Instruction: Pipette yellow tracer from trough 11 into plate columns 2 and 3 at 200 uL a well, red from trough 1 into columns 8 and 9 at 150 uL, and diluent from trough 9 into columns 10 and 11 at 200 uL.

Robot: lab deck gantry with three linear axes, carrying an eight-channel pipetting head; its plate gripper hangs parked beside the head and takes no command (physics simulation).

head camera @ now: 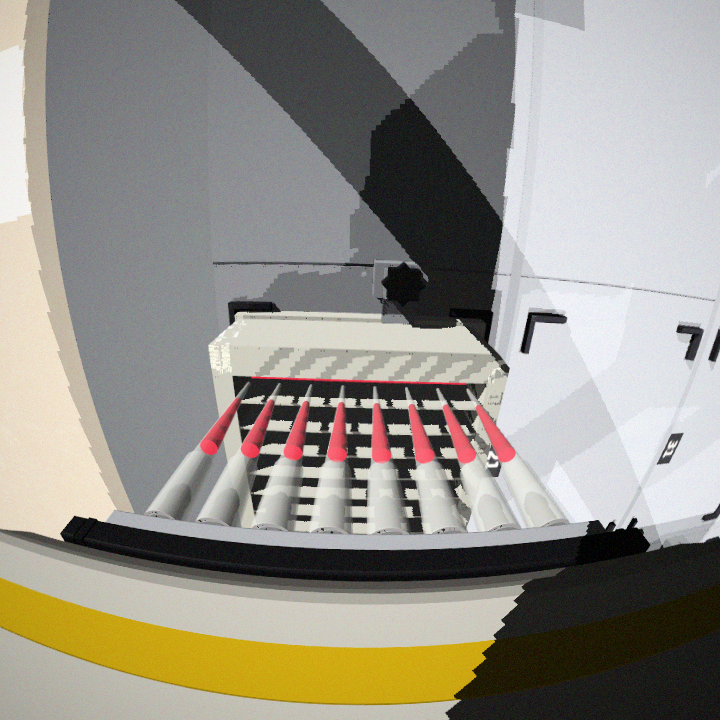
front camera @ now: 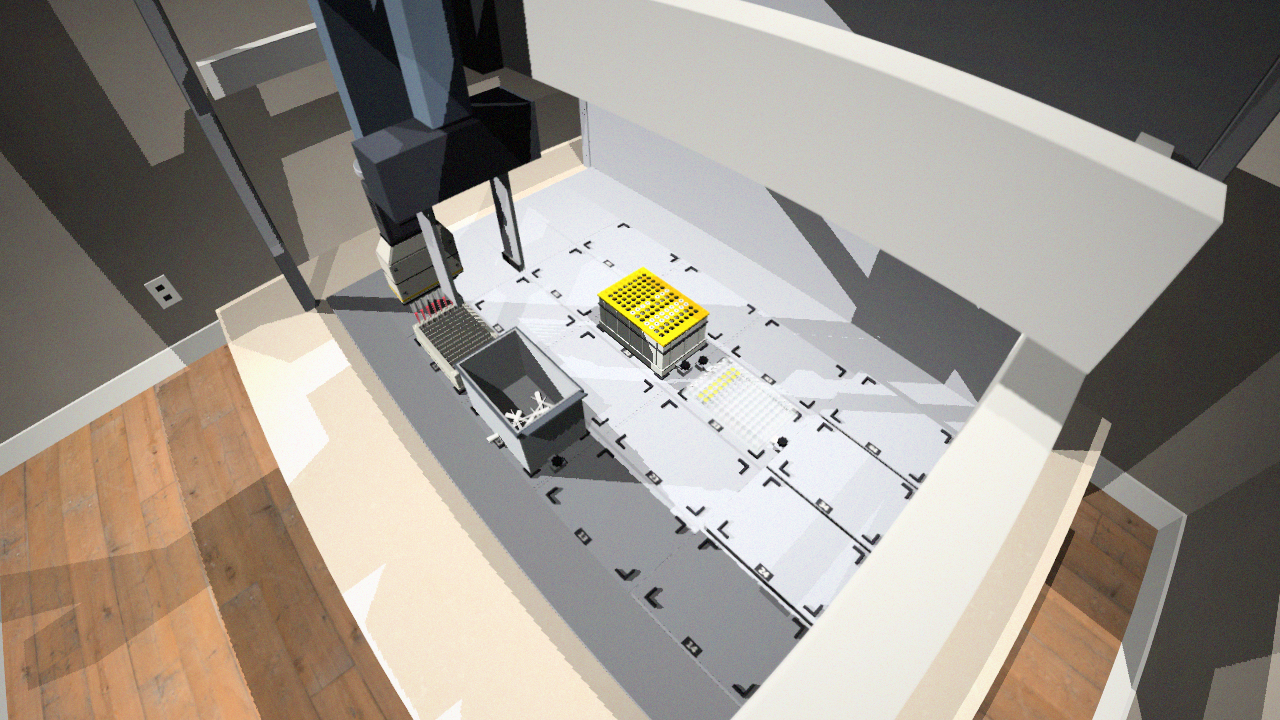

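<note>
The pipetting head (front camera: 418, 261) (head camera: 255, 621) is over the trough reservoir (front camera: 436, 360) (head camera: 349, 337). Its eight tips (front camera: 431, 308) (head camera: 338, 429) hold red liquid, their ends close above the far trough, where a thin red line (head camera: 362, 381) shows. Troughs 9 and 11 cannot be told apart. The clear plate (front camera: 760, 410) has two yellow columns (front camera: 718, 385) near one end; its other wells look colourless. The parked plate gripper (front camera: 481, 282) hangs beside the head, fingers apart and empty.
A tip rack (front camera: 629, 338) with a yellow top stands behind the plate. A grey waste bin (front camera: 562, 437) with white used tips inside stands right beside the reservoir. A dark clamp knob (head camera: 403, 282) is beyond the reservoir. A pale frame beam (front camera: 850, 152) crosses the front view.
</note>
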